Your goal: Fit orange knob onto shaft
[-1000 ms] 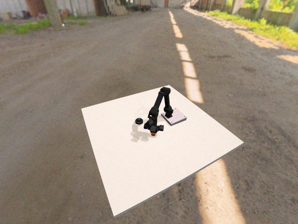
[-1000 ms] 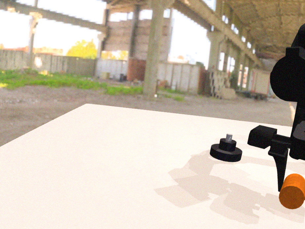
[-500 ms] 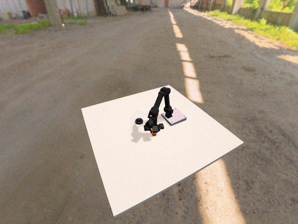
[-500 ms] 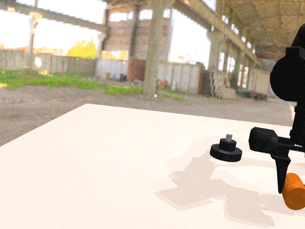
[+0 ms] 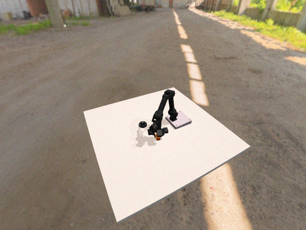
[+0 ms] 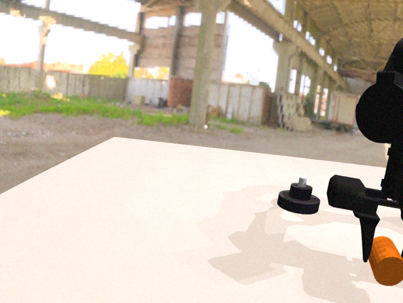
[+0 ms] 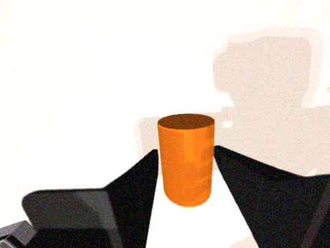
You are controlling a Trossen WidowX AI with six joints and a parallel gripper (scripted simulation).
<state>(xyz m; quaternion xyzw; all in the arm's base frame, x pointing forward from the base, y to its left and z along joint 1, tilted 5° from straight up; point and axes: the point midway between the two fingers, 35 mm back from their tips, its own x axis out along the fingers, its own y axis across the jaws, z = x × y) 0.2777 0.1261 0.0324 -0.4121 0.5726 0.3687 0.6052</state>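
My gripper tip is 10 mm to the right of the orange knob and 10 mm below it. From my gripper tip the other things lie so: black round pedestal: 30 mm ahead, 240 mm to the right, 20 mm above.
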